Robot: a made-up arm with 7 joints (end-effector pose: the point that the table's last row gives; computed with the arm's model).
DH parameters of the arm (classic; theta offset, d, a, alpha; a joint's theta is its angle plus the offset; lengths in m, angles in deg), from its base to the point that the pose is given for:
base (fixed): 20.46 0 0.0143 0
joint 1: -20.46 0.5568 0.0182 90
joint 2: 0 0.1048 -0.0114 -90
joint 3: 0 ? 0.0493 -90
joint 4: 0 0.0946 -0.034 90
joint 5: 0 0.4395 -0.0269 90
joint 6: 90 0.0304 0.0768 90
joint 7: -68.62 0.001 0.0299 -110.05
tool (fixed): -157.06 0.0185 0 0
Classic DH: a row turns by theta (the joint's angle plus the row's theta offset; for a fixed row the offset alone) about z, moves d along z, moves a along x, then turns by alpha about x.
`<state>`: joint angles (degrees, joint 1 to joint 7).
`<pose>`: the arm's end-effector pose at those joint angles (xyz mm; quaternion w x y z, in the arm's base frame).
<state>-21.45 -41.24 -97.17 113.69 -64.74 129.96 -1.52</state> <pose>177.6 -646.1 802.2 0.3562 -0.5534 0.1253 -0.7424</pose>
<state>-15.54 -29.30 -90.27 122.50 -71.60 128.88 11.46</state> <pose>219.8 -580.9 793.8 0.4401 -0.3695 0.1202 -0.8095</pose>
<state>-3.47 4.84 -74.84 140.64 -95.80 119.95 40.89</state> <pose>273.0 -378.9 821.2 0.6287 -0.0306 0.1753 -0.7570</pose>
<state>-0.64 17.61 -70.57 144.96 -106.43 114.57 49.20</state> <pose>253.9 -310.6 840.2 0.6799 0.0089 0.1741 -0.7123</pose>
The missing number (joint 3, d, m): 0.5005
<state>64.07 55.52 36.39 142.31 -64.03 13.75 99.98</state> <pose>-197.5 172.7 881.9 0.8146 0.3074 -0.0013 -0.4918</pose>
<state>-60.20 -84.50 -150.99 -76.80 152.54 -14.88 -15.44</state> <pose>378.2 -541.5 164.6 0.2666 -0.2598 0.9132 -0.1661</pose>
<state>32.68 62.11 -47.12 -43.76 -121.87 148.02 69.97</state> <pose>-617.6 -186.2 879.0 0.1297 -0.0569 0.8808 0.4518</pose>
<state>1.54 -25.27 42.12 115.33 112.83 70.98 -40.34</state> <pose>458.6 219.5 683.1 0.4720 0.2589 0.7706 -0.3411</pose>
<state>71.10 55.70 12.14 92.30 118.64 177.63 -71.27</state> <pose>-98.4 -151.4 1164.6 0.5338 0.5978 0.3829 -0.4595</pose>
